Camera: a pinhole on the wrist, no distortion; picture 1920 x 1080 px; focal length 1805.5 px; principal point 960.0 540.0 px. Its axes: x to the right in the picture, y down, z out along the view. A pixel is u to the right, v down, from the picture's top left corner.
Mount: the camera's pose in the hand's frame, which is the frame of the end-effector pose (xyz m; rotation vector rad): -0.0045 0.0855 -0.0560 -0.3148 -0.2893 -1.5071
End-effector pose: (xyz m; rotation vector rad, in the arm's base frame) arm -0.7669 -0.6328 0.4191 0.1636 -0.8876 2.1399
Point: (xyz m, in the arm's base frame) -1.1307 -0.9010 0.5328
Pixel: 682 1059
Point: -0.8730 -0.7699 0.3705
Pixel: 651 181
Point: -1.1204 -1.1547 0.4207
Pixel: 329 287
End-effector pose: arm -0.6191 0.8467 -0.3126 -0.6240 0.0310 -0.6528
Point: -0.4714 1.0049 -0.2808
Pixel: 1001 835
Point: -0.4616 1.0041 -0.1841
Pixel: 1503 909
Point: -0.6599 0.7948 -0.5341
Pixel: behind the camera
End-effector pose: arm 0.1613 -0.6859 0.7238 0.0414 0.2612 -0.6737
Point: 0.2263 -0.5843 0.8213
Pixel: 1297 114
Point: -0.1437 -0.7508 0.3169
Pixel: behind the camera
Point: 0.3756 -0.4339 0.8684
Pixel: 75 406
